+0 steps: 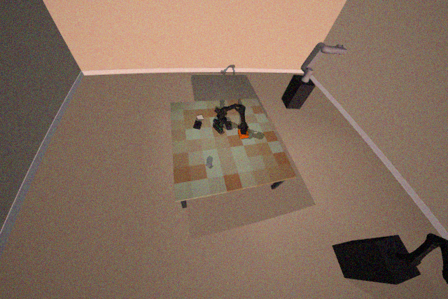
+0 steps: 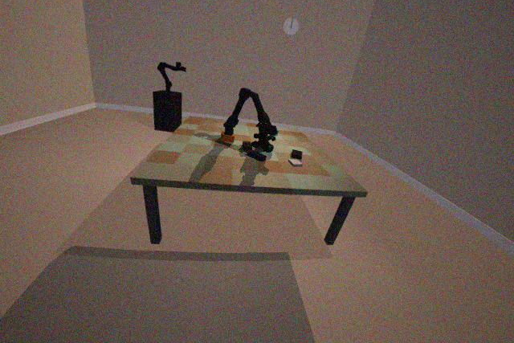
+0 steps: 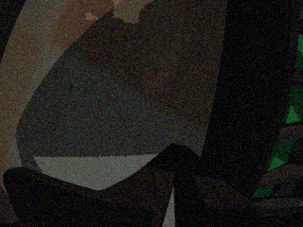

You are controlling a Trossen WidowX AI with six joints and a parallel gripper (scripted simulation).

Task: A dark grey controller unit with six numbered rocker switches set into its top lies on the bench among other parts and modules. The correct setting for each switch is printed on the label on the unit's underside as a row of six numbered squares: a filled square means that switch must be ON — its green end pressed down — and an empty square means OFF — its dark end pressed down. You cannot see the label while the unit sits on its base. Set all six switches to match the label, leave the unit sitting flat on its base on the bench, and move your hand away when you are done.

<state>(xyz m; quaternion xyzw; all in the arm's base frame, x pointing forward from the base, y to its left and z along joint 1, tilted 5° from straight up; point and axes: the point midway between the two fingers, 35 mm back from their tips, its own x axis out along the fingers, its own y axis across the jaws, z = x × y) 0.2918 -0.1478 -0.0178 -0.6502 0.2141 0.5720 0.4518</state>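
The dark bar lies 60 mm behind my gripper tip, 130 mm to the right of it and 10 mm above it. Round my gripper tip: grey part: 140 mm ahead, 550 mm to the left, 10 mm above; then white piece: 220 mm ahead, 130 mm to the right; then black box: 250 mm ahead, 10 mm above.
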